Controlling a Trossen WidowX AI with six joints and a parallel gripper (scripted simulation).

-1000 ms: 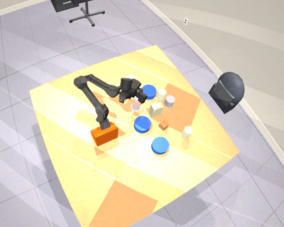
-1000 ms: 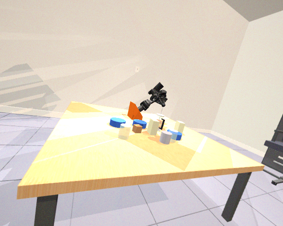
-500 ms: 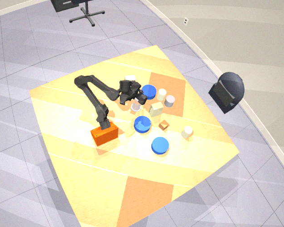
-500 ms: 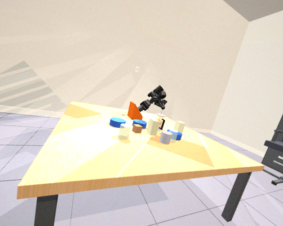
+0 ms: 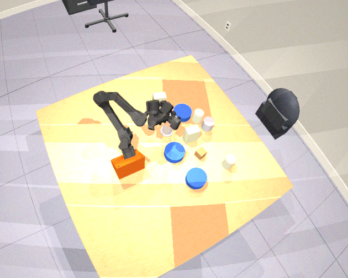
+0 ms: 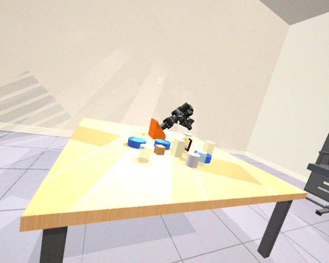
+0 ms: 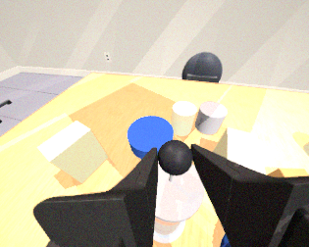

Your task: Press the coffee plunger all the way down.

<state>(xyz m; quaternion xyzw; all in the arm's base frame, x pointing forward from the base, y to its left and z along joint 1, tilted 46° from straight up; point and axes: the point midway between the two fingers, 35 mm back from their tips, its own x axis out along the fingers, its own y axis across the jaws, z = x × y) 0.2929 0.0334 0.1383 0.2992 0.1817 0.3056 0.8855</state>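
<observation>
Right now the coffee press is 9 cm below my gripper tip. Round my gripper tip: grey cylinder 23 cm ahead, 15 cm below, 5 cm to the right; then small brown cube 22 cm to the right, 16 cm below, 10 cm ahead.
</observation>
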